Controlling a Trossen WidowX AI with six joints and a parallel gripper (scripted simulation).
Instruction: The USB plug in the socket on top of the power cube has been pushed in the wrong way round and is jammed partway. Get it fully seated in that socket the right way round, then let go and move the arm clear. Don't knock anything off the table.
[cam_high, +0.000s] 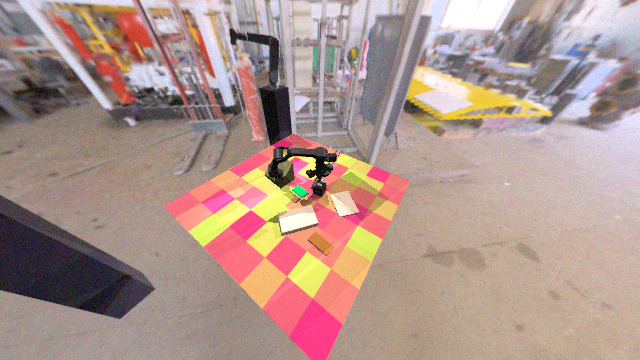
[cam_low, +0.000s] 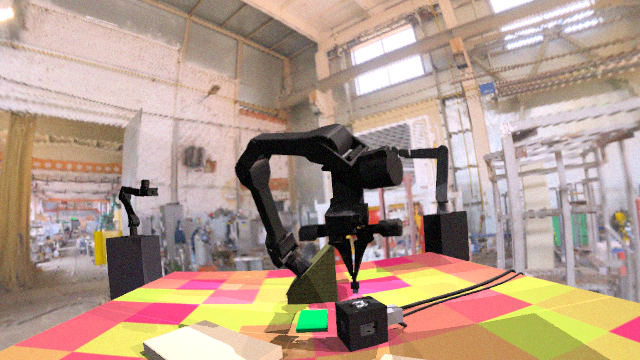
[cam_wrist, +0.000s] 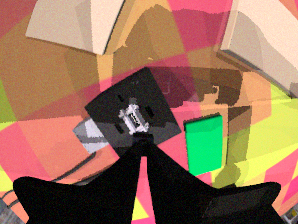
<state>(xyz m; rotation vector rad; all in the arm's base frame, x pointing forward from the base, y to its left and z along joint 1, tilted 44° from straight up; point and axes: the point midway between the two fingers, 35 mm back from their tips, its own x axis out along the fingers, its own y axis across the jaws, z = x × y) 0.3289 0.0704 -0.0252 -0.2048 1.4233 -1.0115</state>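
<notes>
Right now the USB plug is 2 cm below my gripper tip. The rest, counted from my gripper tip: green flat block (13 cm below, 12 cm behind, 7 cm to the right); brown flat piece (34 cm to the right, 23 cm ahead, 13 cm below); pale box (28 cm to the right, 12 cm below, 2 cm ahead).
</notes>
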